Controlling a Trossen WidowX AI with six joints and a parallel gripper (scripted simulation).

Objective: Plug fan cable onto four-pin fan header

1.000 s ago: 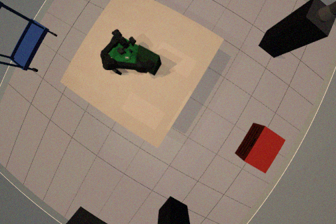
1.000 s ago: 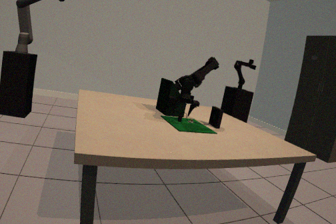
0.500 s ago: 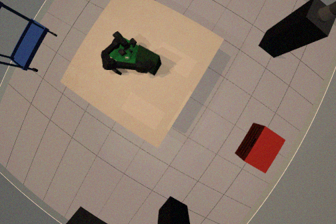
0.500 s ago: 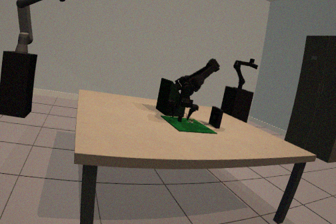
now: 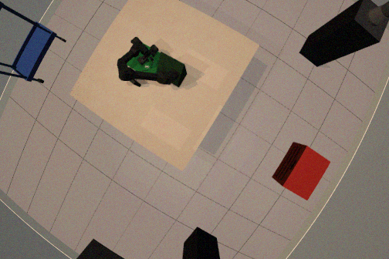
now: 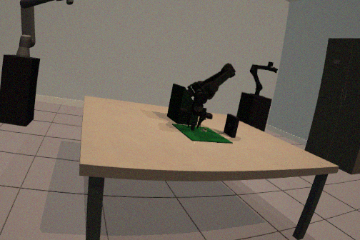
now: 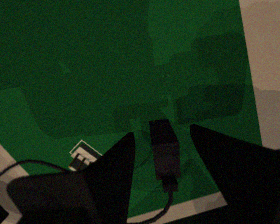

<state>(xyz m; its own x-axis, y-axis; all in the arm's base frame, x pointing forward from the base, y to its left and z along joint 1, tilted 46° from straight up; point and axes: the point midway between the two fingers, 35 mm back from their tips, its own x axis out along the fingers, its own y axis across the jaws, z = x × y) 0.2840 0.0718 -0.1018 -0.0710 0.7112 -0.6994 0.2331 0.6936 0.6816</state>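
My gripper tip is 4 cm short of the green board, 4 cm to the right of it and 3 cm above it. The rest, counted from my gripper tip: black fan: 1 cm ahead, 24 cm to the left, 4 cm above; dark fan plug: 1 cm behind, 1 cm above.
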